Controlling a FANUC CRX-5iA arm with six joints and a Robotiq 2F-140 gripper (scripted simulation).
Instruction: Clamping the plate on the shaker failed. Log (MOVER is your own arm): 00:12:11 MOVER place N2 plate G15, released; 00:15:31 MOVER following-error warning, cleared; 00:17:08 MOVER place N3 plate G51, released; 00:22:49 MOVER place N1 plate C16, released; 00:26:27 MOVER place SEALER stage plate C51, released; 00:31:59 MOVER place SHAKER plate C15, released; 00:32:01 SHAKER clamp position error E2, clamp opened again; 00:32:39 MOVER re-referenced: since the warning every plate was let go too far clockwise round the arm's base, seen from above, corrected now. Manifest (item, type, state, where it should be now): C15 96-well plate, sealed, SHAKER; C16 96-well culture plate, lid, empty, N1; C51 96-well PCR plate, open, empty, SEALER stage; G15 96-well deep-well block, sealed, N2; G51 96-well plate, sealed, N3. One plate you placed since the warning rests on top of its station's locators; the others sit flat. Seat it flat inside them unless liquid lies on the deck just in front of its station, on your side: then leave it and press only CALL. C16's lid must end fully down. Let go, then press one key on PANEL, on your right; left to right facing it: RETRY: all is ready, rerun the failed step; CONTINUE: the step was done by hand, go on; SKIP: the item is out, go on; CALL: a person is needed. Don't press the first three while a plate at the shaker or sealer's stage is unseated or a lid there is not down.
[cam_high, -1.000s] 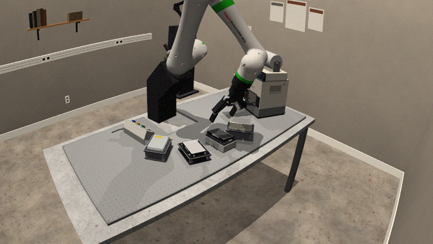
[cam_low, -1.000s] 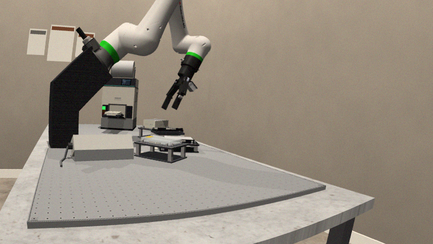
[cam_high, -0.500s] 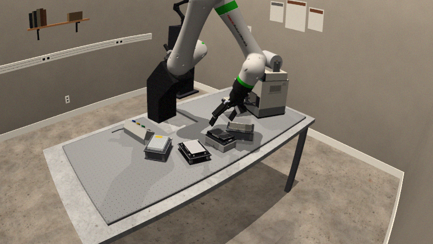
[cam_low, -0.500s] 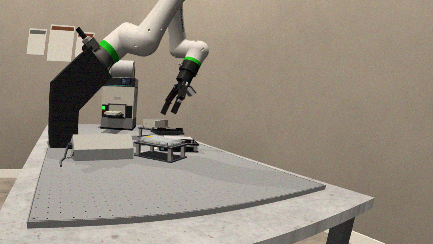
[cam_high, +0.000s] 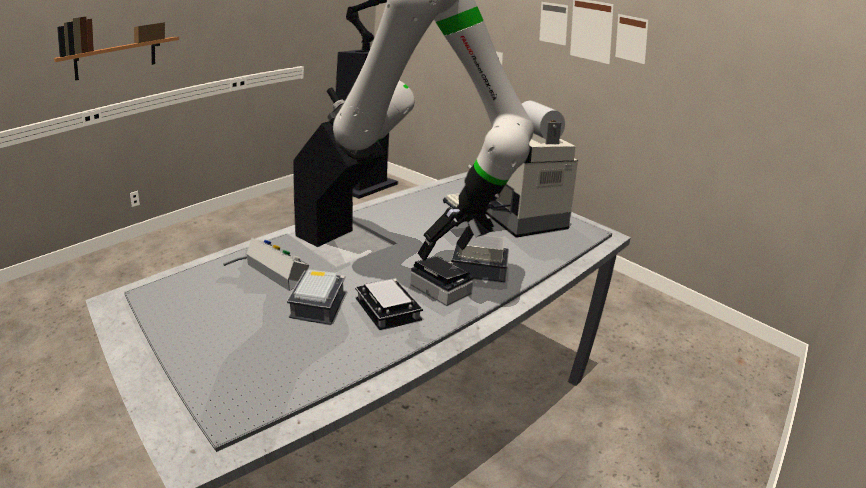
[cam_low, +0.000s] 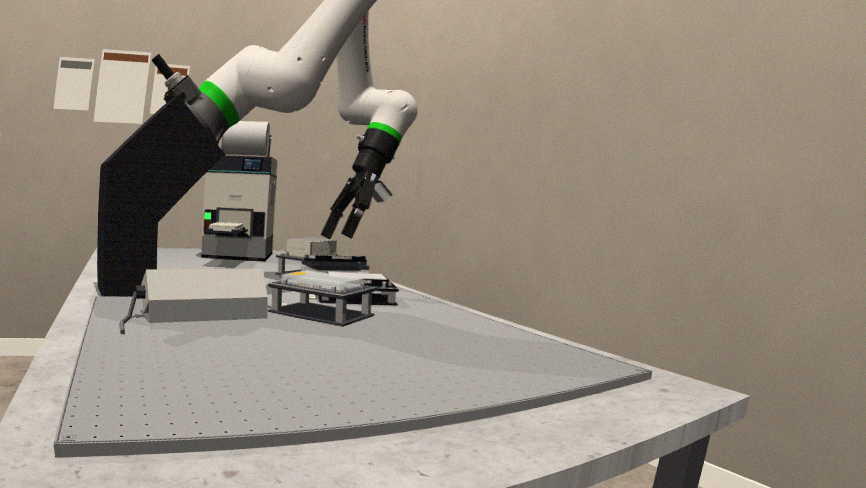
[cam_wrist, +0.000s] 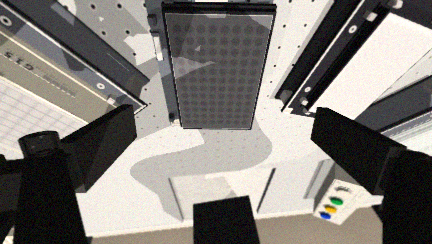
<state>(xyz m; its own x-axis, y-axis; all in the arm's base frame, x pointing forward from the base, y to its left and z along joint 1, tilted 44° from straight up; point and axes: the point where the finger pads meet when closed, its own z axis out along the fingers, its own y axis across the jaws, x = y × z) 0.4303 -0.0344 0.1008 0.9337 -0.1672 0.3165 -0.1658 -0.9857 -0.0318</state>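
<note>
Now: the dark sealed plate 6 cm below my hand. From my hand the other things lie so: grey retry key (33 cm behind, 24 cm to the right, 6 cm below); lidded culture plate (30 cm to the right, 18 cm behind, 6 cm below).
</note>
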